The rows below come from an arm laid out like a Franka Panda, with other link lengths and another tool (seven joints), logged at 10 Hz.
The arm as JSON. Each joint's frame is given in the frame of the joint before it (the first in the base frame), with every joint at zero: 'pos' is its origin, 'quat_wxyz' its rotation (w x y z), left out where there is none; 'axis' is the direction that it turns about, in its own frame. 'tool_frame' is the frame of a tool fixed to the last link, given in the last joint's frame.
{
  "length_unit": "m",
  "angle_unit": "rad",
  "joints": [
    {
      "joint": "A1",
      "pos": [
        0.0,
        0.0,
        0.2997
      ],
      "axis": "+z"
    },
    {
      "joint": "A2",
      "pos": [
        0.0,
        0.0,
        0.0
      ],
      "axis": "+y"
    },
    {
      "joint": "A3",
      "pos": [
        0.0,
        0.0,
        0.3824
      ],
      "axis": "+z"
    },
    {
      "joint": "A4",
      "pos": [
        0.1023,
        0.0,
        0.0
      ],
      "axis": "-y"
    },
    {
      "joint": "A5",
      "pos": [
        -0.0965,
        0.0,
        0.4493
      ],
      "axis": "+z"
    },
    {
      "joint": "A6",
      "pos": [
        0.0,
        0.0,
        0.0
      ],
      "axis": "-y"
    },
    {
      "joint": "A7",
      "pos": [
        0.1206,
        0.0,
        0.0
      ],
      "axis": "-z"
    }
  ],
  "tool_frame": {
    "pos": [
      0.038,
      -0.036,
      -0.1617
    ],
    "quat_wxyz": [
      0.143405,
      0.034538,
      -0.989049,
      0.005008
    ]
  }
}
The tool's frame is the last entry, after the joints.
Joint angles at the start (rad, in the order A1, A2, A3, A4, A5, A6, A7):
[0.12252 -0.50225 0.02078 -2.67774 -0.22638 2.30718 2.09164]
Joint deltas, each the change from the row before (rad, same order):
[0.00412 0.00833 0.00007 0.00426 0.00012 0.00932 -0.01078]
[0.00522 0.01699 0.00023 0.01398 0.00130 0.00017 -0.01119]
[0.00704 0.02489 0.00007 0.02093 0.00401 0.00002 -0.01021]
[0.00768 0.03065 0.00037 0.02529 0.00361 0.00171 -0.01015]
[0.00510 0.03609 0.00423 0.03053 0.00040 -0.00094 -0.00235]
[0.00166 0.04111 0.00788 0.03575 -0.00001 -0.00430 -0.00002]
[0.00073 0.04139 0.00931 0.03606 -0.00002 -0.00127 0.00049]
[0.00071 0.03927 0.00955 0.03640 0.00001 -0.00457 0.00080]
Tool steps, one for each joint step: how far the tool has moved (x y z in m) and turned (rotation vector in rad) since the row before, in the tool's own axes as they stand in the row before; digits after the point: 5 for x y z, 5 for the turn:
[0.00246 0.00286 0.00137 -0.00041 0.00387 -0.01630]
[0.00339 0.00511 0.00153 0.00697 0.00137 -0.01485]
[0.00496 0.00744 0.00230 0.00831 0.00341 -0.01341]
[0.00585 0.00928 0.00319 0.00825 0.00363 -0.01485]
[0.00677 0.01064 0.00395 0.00816 -0.00074 -0.01029]
[0.00722 0.01202 0.00470 0.01008 -0.00310 -0.00780]
[0.00786 0.01244 0.00513 0.00735 -0.00169 -0.00866]
[0.00799 0.01199 0.00468 0.00796 -0.00180 -0.00801]

